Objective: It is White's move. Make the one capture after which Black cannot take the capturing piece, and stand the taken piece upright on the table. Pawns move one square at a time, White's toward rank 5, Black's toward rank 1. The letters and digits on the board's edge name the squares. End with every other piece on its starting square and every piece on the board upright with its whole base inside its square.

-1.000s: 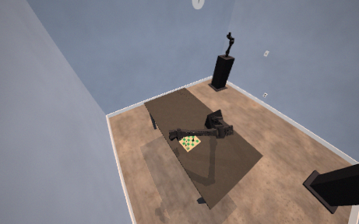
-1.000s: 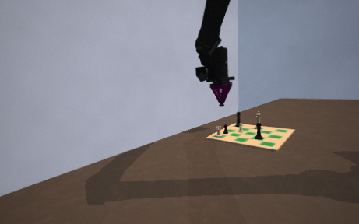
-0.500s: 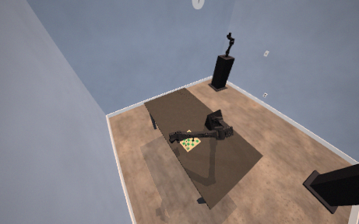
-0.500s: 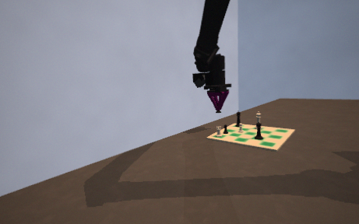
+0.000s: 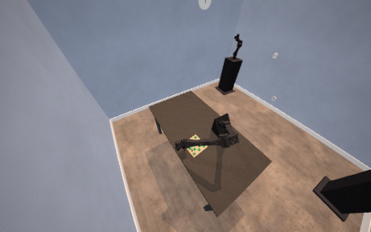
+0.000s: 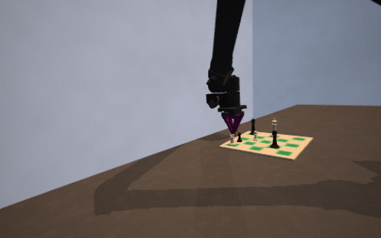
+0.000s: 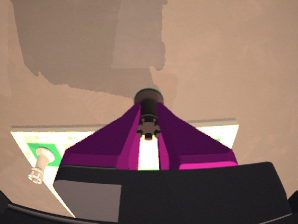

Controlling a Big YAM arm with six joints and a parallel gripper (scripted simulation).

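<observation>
The tall black piece lies 50 mm to the right of my hand, 50 mm behind it and 10 mm above it. From my hand the other things lie so: white pawn (100 mm behind, 10 mm to the left); then tall white piece (120 mm behind, 70 mm to the right, 10 mm above); then chessboard (140 mm behind, 20 mm below, 10 mm to the left).
</observation>
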